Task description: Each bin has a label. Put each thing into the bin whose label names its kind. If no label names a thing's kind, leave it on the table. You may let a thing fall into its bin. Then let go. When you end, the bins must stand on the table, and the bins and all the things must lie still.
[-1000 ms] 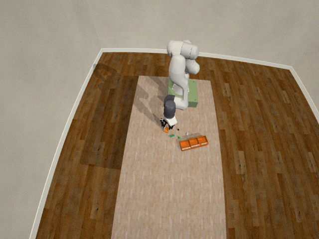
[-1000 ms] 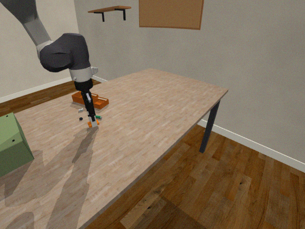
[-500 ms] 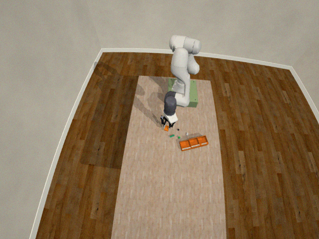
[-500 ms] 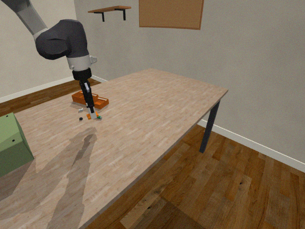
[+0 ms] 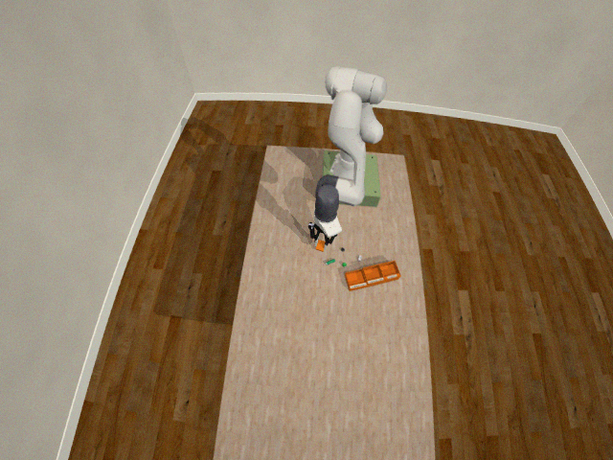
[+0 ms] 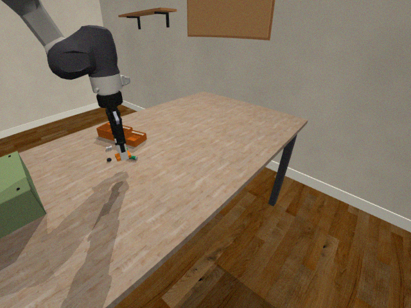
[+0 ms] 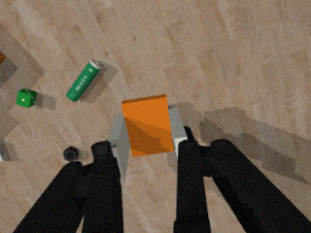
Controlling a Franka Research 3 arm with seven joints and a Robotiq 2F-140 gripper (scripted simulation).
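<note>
Right now the orange block is 30 mm below my hand. Also, from my hand: small green cube 50 mm ahead, 130 mm to the left, 90 mm below; small black piece 30 mm behind, 110 mm to the left, 90 mm below; green battery 50 mm ahead, 60 mm to the left, 90 mm below.
</note>
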